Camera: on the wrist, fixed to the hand. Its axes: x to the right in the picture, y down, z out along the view.
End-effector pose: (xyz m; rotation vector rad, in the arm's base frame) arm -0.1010 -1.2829 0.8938 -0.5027 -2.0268 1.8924
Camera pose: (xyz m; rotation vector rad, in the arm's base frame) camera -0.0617 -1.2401 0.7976 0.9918 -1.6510 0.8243
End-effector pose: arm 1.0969 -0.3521 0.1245 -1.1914 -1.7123 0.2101
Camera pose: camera 1.1972 -0.3317 0.0781 0.2933 -2.3434 -0.7271
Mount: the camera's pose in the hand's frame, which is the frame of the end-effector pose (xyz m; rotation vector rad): -0.0145 0.0999 -0.0493 -0.1249 -0.1923 -1.5206
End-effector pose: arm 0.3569 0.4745 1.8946 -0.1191 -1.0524 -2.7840
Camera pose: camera 0.3883 0.3698 1.9207 -0.2947 0.5414 1.7094
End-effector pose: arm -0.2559 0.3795 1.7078 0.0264 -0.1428 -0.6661
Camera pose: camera -0.1989 0.4660 1.6642 -0.0598 -0.2597 -2.1978
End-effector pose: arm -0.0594 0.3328 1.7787 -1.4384 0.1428 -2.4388
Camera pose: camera -0.0747 0.2392 1.7185 1.1545 0.6636 1.6202
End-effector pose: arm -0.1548 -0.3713 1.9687 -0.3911 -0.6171 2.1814
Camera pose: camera -0.1857 -0.4226 1.8737 0.2290 -0.7709 0.7162
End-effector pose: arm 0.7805 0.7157 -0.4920 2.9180 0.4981 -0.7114
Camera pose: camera 0.8231 0.6257 -0.4399 -1.6755 -2.3789 0.8341
